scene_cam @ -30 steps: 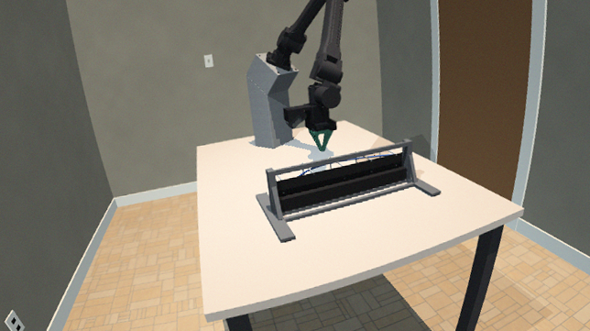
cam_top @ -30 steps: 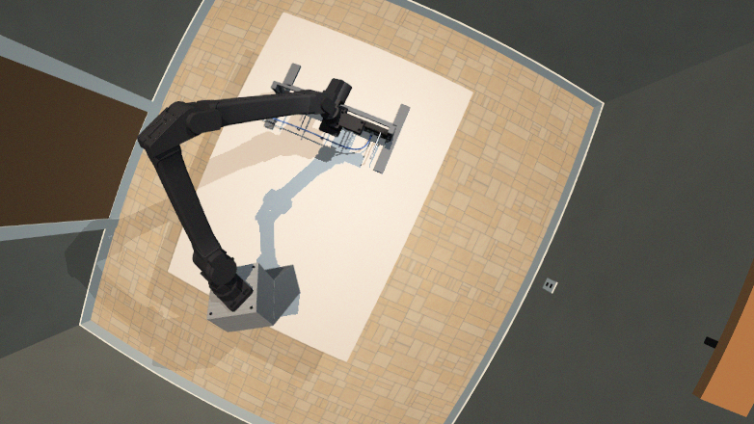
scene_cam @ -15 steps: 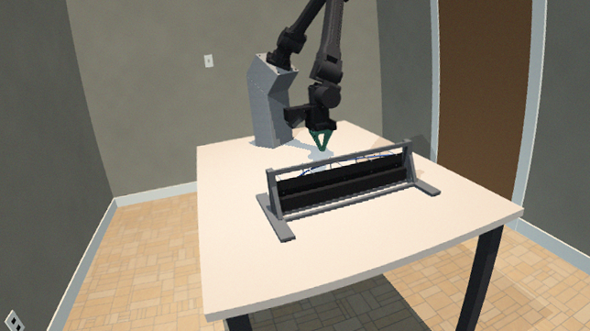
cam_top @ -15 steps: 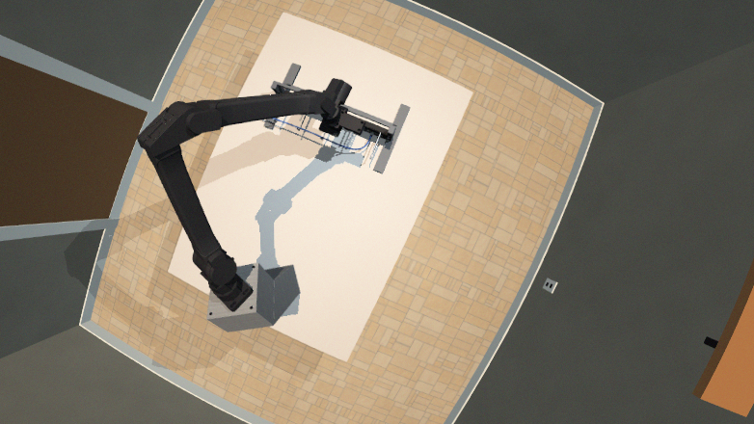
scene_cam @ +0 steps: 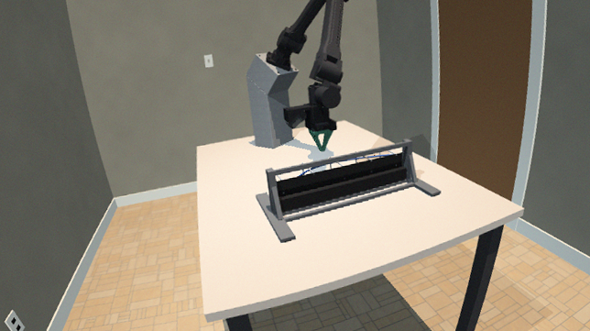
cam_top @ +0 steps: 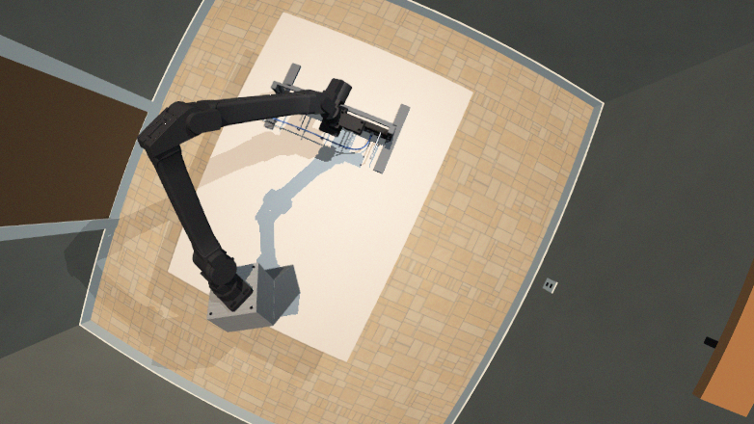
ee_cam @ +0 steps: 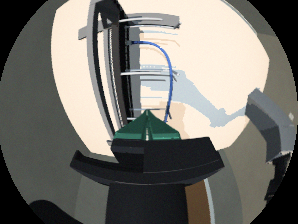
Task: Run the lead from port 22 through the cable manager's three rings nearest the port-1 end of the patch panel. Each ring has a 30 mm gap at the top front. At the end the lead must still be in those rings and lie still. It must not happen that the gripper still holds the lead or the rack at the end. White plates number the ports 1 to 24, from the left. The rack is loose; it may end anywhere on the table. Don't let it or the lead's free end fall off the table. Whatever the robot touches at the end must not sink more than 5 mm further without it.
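Right now the grey rack is 80 mm below my hand, 70 mm to the left of it and 40 mm ahead of it.
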